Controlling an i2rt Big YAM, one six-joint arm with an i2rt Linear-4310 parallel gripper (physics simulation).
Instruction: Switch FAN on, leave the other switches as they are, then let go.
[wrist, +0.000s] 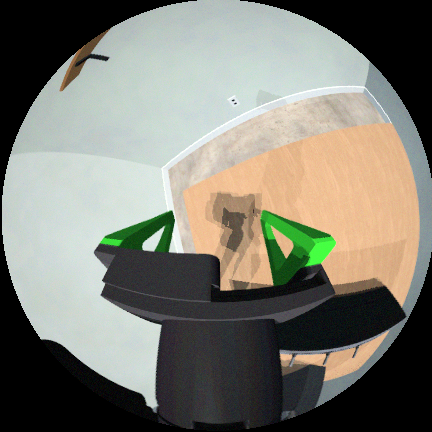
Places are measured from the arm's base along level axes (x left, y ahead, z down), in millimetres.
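Where they show: gripper, fingertip midpoint: (217, 214).
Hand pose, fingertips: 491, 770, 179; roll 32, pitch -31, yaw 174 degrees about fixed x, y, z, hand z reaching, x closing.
Note:
Each offset is from my fingertips to the centre of the thing, as dx, dy, dz. Level surfaces: height alone.
My gripper (217, 214) is open, its two green fingers wide apart with no object between them. A dark panel @(-277, -333, +178) (345, 322) is at the lower right, partly behind the gripper body and seen at a steep slant. Three small grey pegs @(-355, -409, +130) (326, 357) stick out along its lower edge; they may be switch levers. No labels can be read, so I cannot tell which one is FAN or how any switch is set. The panel is apart from the fingers.
A wooden table top @(dz +244) (325, 200) spreads across the right, with shadows of the arm on it. A dark grey block (305, 387) is below the panel. Pale walls with a white outlet (233, 101) stand behind, and a brown board (80, 62) with a black bar is at the upper left.

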